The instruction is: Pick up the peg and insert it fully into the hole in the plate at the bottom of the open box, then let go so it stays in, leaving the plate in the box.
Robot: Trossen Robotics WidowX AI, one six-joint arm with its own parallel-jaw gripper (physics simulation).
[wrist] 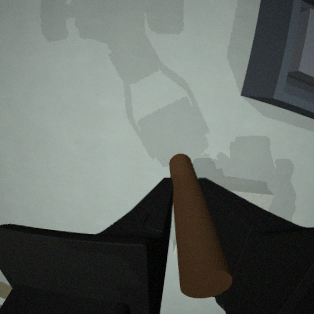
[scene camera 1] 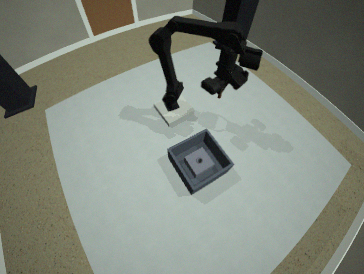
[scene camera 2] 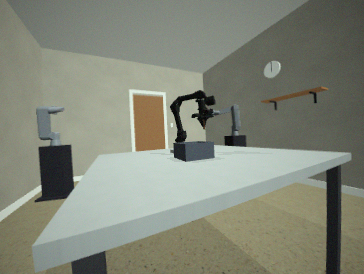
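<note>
The brown round peg is held upright between the fingers of my gripper. The gripper is shut on it, and the peg hangs above the table, behind the open box and apart from it. The grey-blue open box stands on the table; in the wrist view part of it shows at the upper right. The light grey plate lies at the bottom of the box. Its dark hole is empty; the hole is out of the wrist view.
The arm stands on a cream base block behind the box. The box walls rise around the plate. The white table carries the box. Dark pedestals stand off the table.
</note>
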